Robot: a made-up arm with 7 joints.
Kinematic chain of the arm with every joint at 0, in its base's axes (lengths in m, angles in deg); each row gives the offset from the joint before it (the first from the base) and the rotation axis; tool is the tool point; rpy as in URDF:
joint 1: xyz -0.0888 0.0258 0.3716 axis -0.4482 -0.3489 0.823
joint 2: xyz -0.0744 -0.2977 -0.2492 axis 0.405 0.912 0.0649
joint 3: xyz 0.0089 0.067 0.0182 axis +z
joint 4: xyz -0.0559 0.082 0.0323 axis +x
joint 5: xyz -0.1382 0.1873 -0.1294 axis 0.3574 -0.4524 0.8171
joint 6: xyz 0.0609 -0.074 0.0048 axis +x
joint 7: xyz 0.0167 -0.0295 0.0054 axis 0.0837 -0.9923 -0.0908
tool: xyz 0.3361 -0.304 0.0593 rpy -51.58 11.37 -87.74
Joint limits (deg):
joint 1: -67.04..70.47
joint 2: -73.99..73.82
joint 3: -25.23..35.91
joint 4: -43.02..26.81
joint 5: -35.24..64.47
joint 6: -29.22..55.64
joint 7: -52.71..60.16
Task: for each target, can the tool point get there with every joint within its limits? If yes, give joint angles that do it. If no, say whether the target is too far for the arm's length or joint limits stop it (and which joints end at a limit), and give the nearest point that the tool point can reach.
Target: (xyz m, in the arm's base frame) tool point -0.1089 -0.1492 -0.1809
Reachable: yes | joints -13.62 61.54 -4.01 -27.36 40.92 42.09 47.26
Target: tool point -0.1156 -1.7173 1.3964
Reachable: no: too far | nearest point 0.0344 -0.5933 0.5504 | short by 1.415 m
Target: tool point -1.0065 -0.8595 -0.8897
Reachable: no: too far | nearest point -0.4801 -0.3545 -0.2163 | short by 0.993 m
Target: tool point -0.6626 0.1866 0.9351
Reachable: no: joint limits stop it (at a limit: joint 1, joint 3, joint 4, joint 5, joint 7) | nearest point -0.5524 0.1354 0.5531 | short by 0.401 m
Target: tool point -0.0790 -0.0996 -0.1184
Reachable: yes | joints -34.36 16.00 6.88 8.33 11.85 -0.78 -18.90
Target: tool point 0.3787 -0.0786 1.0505
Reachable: no: joint limits stop it (at a limit: joint 1, joint 2, joint 4, joint 5, joint 7) | nearest point 0.2843 -0.1416 0.7664 | short by 0.306 m
